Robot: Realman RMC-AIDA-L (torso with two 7-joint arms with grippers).
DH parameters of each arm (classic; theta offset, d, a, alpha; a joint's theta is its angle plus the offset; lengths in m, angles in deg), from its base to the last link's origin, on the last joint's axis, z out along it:
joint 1: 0 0.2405 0 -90
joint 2: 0 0 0 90
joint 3: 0 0.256 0 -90
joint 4: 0 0 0 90
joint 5: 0 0.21 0 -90
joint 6: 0 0 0 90
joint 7: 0 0.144 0 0
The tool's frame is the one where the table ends.
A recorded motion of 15 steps. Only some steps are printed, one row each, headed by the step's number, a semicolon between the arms.
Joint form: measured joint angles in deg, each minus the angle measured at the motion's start. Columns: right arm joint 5, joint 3, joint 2, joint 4, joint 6, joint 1, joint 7; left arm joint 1, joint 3, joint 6, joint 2, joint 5, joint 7, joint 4.
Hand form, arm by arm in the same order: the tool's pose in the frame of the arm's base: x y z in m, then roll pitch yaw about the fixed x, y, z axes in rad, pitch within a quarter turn. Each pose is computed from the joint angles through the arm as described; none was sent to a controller.
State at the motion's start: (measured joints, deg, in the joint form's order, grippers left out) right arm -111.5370 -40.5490 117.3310 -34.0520 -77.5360 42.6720 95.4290; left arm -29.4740 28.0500 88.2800 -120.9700 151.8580 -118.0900 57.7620
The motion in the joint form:
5: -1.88 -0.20 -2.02 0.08 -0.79 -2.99 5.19; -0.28 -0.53 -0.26 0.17 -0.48 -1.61 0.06
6: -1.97 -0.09 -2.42 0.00 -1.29 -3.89 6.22; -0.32 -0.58 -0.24 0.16 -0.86 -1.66 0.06
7: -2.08 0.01 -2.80 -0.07 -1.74 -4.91 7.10; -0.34 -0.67 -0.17 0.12 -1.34 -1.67 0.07
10: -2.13 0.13 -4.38 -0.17 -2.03 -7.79 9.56; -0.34 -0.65 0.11 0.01 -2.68 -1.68 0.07
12: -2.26 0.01 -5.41 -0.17 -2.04 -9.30 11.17; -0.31 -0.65 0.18 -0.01 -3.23 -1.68 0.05
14: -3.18 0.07 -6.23 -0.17 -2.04 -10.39 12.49; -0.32 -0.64 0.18 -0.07 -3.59 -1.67 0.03
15: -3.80 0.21 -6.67 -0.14 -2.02 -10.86 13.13; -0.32 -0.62 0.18 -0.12 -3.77 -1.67 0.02
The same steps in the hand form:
5: 0.2329 0.3945 0.0162 -3.0167 0.5639 -0.7018; -0.3304 0.3203 0.0560 -2.8004 -0.2492 1.0816
6: 0.2396 0.3910 0.0194 -3.0265 0.5635 -0.7334; -0.3294 0.3210 0.0561 -2.8040 -0.2556 1.0806
7: 0.2472 0.3867 0.0224 -3.0342 0.5625 -0.7644; -0.3282 0.3216 0.0560 -2.8093 -0.2634 1.0793
10: 0.2707 0.3769 0.0348 -3.0317 0.5637 -0.8468; -0.3247 0.3227 0.0551 -2.8258 -0.2802 1.0746
12: 0.2837 0.3713 0.0422 -3.0278 0.5608 -0.8940; -0.3236 0.3231 0.0549 -2.8317 -0.2876 1.0733
14: 0.2948 0.3663 0.0476 -3.0197 0.5479 -0.9301; -0.3226 0.3236 0.0544 -2.8357 -0.2925 1.0718
15: 0.3003 0.3640 0.0506 -3.0137 0.5408 -0.9472; -0.3221 0.3237 0.0540 -2.8381 -0.2948 1.0712

